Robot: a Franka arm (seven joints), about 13 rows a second.
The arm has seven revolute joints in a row. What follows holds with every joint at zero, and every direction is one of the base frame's.
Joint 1 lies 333.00 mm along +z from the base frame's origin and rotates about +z.
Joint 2 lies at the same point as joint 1 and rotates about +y.
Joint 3 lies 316.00 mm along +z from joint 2 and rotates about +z.
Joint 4 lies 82.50 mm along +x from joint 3 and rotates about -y.
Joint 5 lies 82.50 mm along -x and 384.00 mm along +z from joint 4 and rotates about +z.
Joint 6 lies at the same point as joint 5 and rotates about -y.
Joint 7 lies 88.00 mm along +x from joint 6 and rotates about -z.
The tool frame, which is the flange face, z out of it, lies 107.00 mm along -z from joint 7; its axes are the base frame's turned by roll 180.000, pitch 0.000 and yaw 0.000 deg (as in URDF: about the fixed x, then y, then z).
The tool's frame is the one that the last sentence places.
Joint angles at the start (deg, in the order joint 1, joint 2, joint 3, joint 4, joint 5, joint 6, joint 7):
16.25 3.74 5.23 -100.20 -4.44 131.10 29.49
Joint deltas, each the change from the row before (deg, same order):
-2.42 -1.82 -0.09 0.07 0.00 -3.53 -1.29
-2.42 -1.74 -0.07 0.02 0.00 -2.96 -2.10
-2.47 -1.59 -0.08 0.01 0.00 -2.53 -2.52
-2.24 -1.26 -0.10 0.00 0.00 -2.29 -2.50
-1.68 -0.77 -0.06 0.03 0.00 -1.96 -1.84
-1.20 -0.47 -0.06 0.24 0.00 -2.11 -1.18
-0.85 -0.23 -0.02 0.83 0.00 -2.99 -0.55
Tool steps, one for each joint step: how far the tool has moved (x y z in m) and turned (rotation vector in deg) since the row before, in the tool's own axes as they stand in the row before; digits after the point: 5 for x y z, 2 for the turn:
0.00789 0.02680 -0.01508 -2.07 -0.95 0.98
0.00677 0.02645 -0.01439 -1.76 -0.67 0.19
0.00580 0.02684 -0.01297 -1.59 -0.52 -0.15
0.00374 0.02464 -0.00940 -1.44 -0.73 -0.30
0.00150 0.01839 -0.00480 -1.14 -0.98 -0.19
0.00019 0.01354 -0.00314 -0.95 -1.27 0.04
-0.00053 0.00987 -0.00421 -0.93 -1.81 0.34

